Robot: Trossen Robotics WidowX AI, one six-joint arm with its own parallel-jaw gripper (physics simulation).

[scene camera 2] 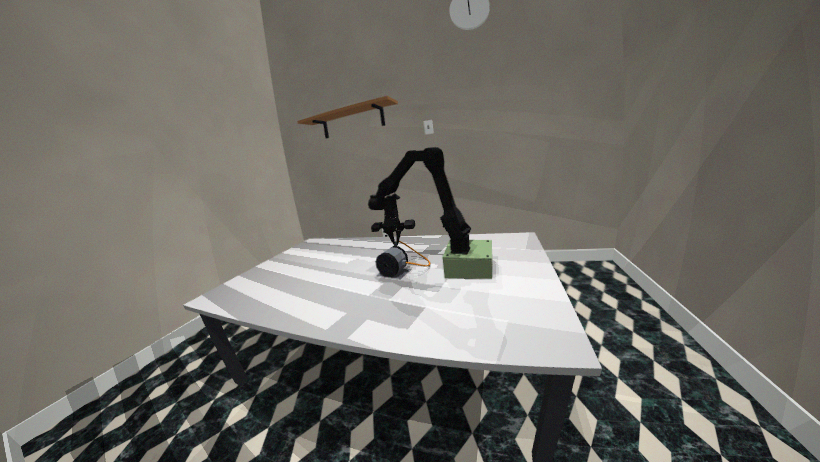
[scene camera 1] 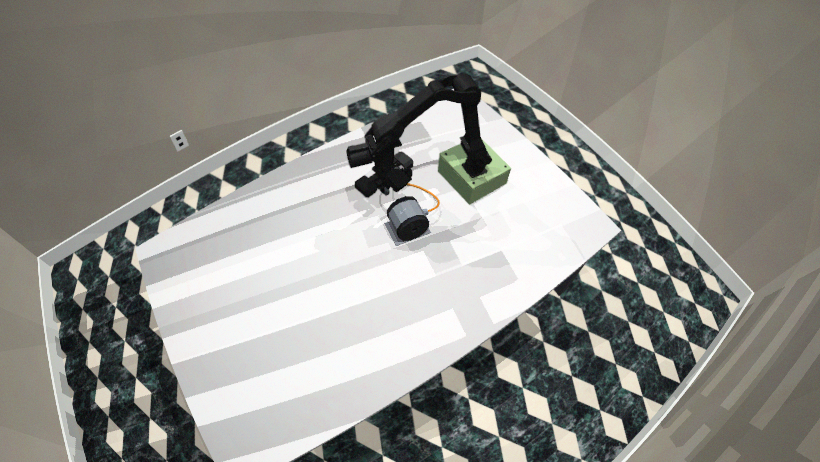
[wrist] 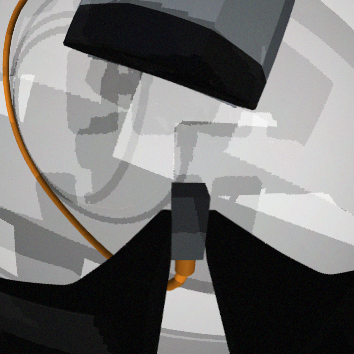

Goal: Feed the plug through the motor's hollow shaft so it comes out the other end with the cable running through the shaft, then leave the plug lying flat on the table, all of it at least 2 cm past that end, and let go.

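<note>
The motor, a grey cylinder with black end caps, lies on its side on the white table. My gripper is shut on the dark grey plug, above the table beyond the motor's far end cap in scene camera 1. In the wrist view the plug is apart from the motor's black end cap. The orange cable leaves the plug's rear and loops round to the motor's side. The shaft opening facing the plug is hidden.
The arm stands on a green box to the right of the motor. A wooden shelf hangs on the wall behind the table.
</note>
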